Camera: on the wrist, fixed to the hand. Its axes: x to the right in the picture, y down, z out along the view.
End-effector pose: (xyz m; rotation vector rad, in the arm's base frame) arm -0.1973 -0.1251 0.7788 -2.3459 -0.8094 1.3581
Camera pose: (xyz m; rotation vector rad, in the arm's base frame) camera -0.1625 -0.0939 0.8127 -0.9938 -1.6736 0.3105
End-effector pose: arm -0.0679 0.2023 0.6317 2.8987 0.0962 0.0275
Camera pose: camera -0.0619 0.2448 0.6704 -2.1122 -2.3124 -0.1747
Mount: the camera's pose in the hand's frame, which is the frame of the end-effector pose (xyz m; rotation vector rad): 0.0093 -0.0315 -0.0475 0.1978 0.3076 -1.5694
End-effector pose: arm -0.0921 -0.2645 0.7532 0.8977 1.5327 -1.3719
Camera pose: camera -0.1310 -0.2220 0.7569 0.1910 -1.9264 1.9283
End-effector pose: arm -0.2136 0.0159 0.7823 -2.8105 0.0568 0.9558
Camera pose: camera -0.1748 0.0388 0.8184 -1.8074 -1.5657 0.0773
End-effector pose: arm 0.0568 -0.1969 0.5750 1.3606 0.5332 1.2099
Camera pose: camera 0.0294 -0.1610 0.5390 0.5007 1.5545 0.0213
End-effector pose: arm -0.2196 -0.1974 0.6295 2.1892 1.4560 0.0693
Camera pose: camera -0.2572 -0.1618 0.6550 0.6109 2.9689 -0.2945
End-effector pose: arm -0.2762 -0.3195 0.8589 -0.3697 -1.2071 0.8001
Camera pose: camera -0.2199 -0.3269 0.8694 0.5974 -0.7679 -0.5003
